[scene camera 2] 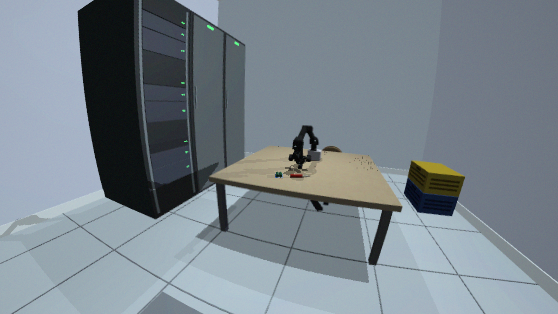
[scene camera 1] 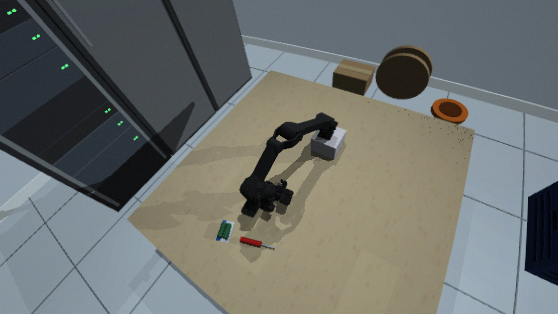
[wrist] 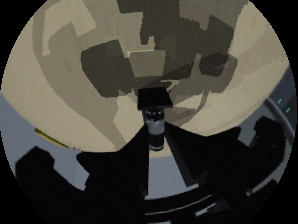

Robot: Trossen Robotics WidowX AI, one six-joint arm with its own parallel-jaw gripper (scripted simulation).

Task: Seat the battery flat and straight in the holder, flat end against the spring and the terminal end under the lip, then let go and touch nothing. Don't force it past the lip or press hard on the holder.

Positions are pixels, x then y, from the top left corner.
Labels:
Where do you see a cylindrical battery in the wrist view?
At 155, 118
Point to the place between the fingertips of my gripper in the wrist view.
155, 125

